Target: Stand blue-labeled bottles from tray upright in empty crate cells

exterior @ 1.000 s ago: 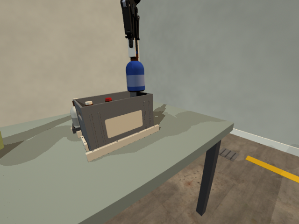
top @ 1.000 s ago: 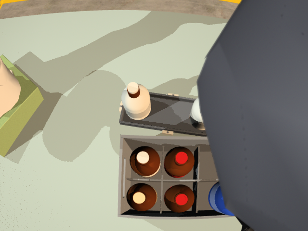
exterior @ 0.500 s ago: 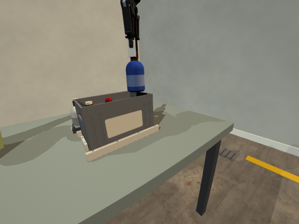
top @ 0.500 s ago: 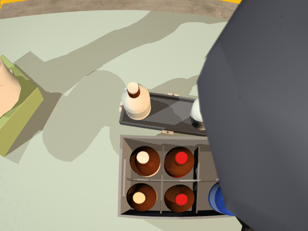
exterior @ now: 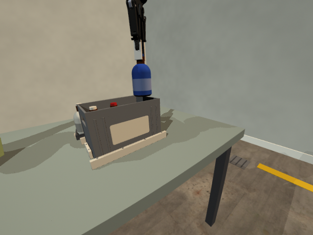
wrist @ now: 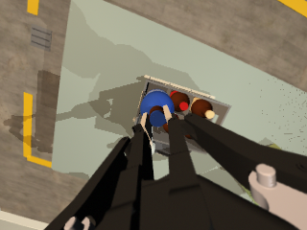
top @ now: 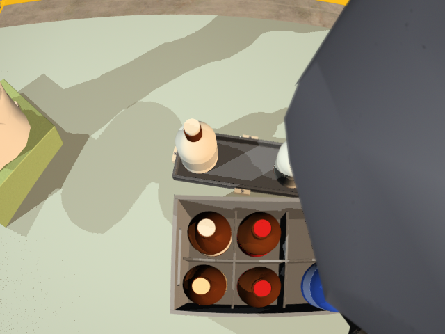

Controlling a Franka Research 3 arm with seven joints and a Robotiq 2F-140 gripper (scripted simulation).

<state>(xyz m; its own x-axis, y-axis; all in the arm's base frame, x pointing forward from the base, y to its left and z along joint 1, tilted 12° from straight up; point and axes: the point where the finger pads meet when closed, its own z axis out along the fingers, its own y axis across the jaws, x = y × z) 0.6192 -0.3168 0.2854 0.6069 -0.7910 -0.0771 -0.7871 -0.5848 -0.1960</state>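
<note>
The blue-labeled bottle lies 9 cm below my hand. Also, from my hand: grey crate: 9 cm behind, 4 cm to the left, 27 cm below; then cream-labeled bottle: 21 cm behind, 25 cm to the left, 27 cm below; then dark tray: 12 cm behind, 24 cm to the left, 34 cm below.
</note>
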